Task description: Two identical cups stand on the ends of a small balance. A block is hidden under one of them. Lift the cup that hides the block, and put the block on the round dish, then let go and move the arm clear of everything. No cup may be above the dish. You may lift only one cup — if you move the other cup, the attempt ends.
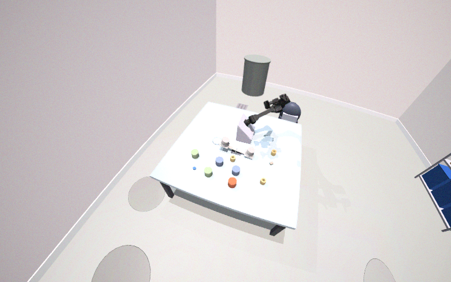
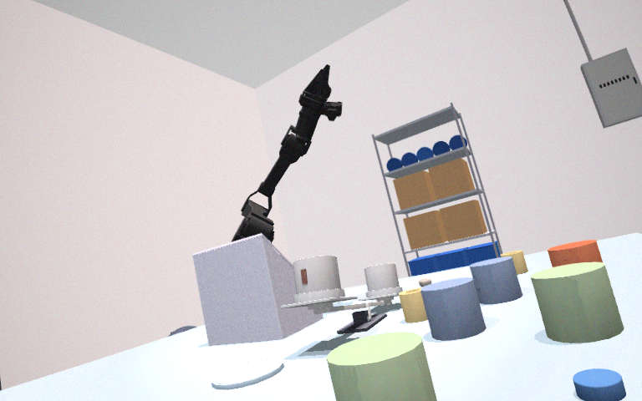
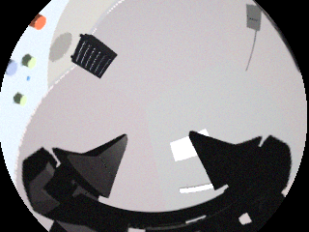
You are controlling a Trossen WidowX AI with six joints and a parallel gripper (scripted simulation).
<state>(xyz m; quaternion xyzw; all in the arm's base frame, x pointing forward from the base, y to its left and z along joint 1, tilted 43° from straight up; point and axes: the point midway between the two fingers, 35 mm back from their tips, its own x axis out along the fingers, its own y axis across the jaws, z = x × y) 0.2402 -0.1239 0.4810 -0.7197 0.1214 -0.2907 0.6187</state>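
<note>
Now: the cup 50 mm ahead of my gripper tip, 60 mm to the right of it and 580 mm below it. From my gripper tip the other things lie so: small balance: 60 mm ahead, 210 mm to the right, 600 mm below; then round white dish: 10 mm ahead, 450 mm to the right, 630 mm below; then plank: 70 mm ahead, 210 mm to the right, 610 mm below.
</note>
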